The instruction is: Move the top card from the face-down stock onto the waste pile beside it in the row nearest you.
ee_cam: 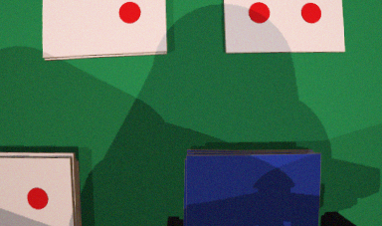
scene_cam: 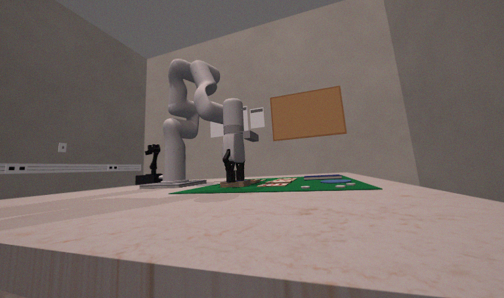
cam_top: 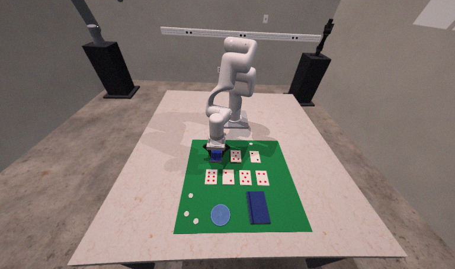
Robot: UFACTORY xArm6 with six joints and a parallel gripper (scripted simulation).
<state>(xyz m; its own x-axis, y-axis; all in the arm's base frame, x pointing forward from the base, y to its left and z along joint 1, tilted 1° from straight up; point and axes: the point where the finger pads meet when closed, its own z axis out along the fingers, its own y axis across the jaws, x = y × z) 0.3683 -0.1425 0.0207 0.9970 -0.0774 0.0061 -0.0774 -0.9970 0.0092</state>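
The green mat is 13 cm ahead of my hand, 13 cm to the left of it and 4 cm below it. Round my hand: blue box: 30 cm ahead, 19 cm to the left, 2 cm below.
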